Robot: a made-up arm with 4 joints.
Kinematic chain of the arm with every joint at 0, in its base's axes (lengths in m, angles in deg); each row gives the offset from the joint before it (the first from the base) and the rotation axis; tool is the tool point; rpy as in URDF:
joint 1: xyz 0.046 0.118 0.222 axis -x
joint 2: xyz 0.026 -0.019 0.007 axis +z
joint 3: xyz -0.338 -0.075 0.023 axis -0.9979 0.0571 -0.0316
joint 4: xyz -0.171 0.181 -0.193 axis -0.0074 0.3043 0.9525
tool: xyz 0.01 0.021 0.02 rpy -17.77 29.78 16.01
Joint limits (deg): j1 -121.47..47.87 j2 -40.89..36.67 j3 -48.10..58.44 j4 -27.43..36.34
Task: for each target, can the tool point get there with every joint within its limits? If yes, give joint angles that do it. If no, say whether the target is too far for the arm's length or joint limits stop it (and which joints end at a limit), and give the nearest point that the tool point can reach.
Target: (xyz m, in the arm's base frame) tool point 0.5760 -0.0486 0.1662
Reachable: no: joint limits stop it (at a limit: joint 1, joint 2, joint 3, joint 4) | nearest point -0.1837 -0.1589 0.5730 | short by 0.869 m
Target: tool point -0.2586 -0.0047 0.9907
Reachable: no: too far | nearest point -0.1902 0.0449 0.6802 | short by 0.322 m
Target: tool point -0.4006 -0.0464 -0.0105
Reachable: yes | joints -6.71 23.38 26.89 -2.02
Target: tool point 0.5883 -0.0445 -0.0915
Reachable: no: joint limits stop it (at a limit: joint 2, joint 3, joint 4) | nearest point -0.2675 -0.0954 -0.1897 | short by 0.863 m
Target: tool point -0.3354 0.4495 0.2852
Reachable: yes | joints -25.09 -21.89 -16.12 30.12
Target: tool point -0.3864 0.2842 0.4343
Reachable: yes | joints -53.28 -11.56 -34.00 25.74
